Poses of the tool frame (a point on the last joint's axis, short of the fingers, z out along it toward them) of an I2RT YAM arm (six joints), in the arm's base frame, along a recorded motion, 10 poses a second.
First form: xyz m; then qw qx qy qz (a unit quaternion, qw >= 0).
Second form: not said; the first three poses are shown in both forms.
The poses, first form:
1: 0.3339 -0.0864 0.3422 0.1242 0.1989 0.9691 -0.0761
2: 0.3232 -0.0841 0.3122 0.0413 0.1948 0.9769 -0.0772
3: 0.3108 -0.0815 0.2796 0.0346 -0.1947 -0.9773 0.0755
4: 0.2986 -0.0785 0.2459 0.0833 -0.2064 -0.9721 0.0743
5: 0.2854 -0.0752 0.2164 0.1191 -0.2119 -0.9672 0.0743
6: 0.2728 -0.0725 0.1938 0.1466 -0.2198 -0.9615 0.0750
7: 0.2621 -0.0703 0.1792 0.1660 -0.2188 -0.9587 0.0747
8: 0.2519 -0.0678 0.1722 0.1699 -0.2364 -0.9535 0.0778
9: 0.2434 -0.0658 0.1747 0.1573 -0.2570 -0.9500 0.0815
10: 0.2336 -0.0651 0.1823 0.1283 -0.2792 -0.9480 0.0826
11: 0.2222 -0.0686 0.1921 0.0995 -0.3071 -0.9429 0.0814
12: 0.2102 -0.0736 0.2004 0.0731 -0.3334 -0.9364 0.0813
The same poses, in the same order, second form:
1: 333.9 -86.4 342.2 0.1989 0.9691 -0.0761 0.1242
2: 323.2 -84.1 312.2 0.1948 0.9769 -0.0772 0.0413
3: 310.8 -81.5 279.6 -0.1947 -0.9773 0.0755 0.0346
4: 298.6 -78.5 245.9 -0.2064 -0.9721 0.0743 0.0833
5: 285.4 -75.2 216.4 -0.2119 -0.9672 0.0743 0.1191
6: 272.8 -72.5 193.8 -0.2198 -0.9615 0.0750 0.1466
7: 262.1 -70.3 179.2 -0.2188 -0.9587 0.0747 0.1660
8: 251.9 -67.8 172.2 -0.2364 -0.9535 0.0778 0.1699
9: 243.4 -65.8 174.7 -0.2570 -0.9500 0.0815 0.1573
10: 233.6 -65.1 182.3 -0.2792 -0.9480 0.0826 0.1283
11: 222.2 -68.6 192.1 -0.3071 -0.9429 0.0814 0.0995
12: 210.2 -73.6 200.4 -0.3334 -0.9364 0.0813 0.0731
